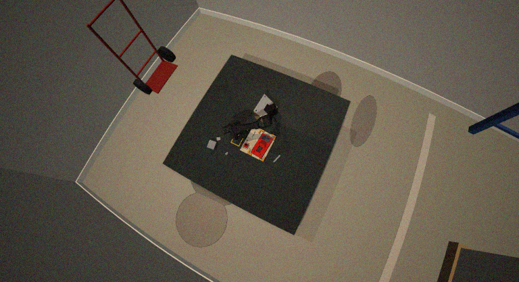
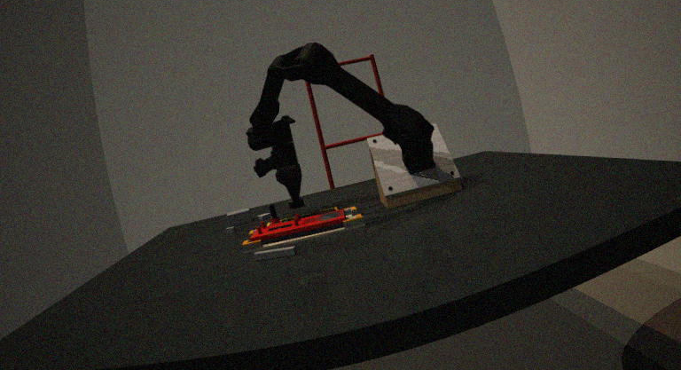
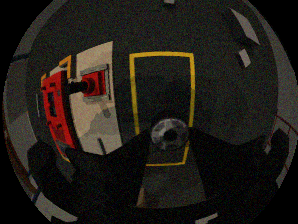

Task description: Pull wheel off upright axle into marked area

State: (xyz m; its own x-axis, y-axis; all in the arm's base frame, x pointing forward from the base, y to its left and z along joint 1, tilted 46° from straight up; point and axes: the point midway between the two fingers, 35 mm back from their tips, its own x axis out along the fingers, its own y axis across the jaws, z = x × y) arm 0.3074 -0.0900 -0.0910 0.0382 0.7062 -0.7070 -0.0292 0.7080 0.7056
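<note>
My gripper tip is now right at the dark wheel.
</note>
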